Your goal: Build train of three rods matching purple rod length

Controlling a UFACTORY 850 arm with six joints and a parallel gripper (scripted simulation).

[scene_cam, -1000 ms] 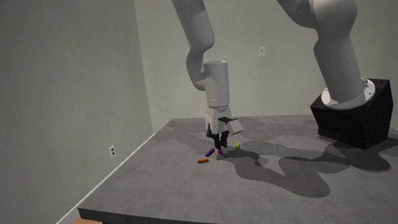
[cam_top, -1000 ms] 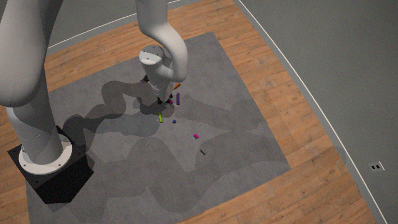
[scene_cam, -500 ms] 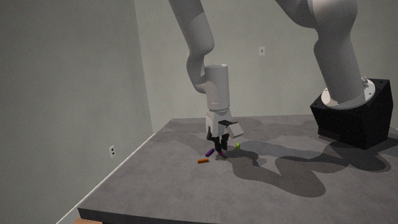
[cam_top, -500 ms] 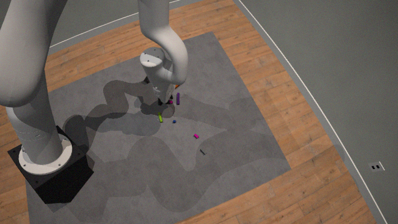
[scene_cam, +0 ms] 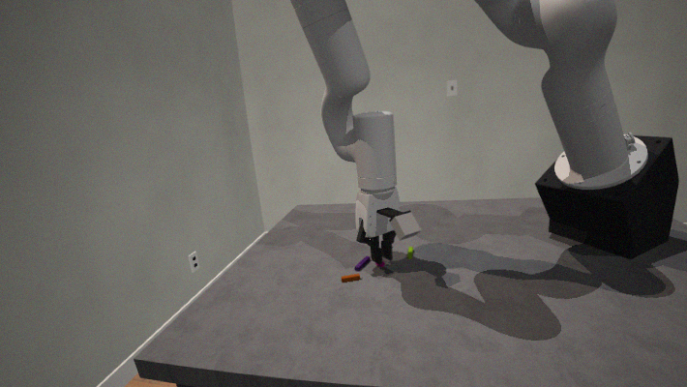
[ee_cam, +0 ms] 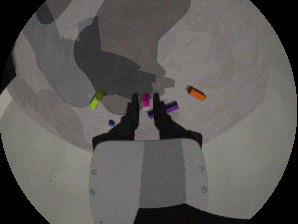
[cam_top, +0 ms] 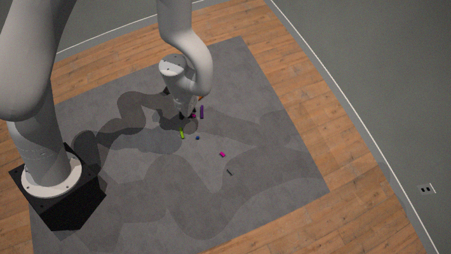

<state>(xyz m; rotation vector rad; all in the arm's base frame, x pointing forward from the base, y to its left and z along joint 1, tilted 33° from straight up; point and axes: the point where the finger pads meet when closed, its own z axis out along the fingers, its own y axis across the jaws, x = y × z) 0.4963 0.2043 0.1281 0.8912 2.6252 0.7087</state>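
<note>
Right now my hand is 50 mm short of the purple rod, 30 mm above it and 10 mm to the right of it. Round my hand: blue rod (110 mm to the right, 30 mm below, 20 mm ahead); then lime rod (80 mm to the right, 50 mm behind, 30 mm below); then orange rod (80 mm to the left, 50 mm ahead, 30 mm below).
</note>
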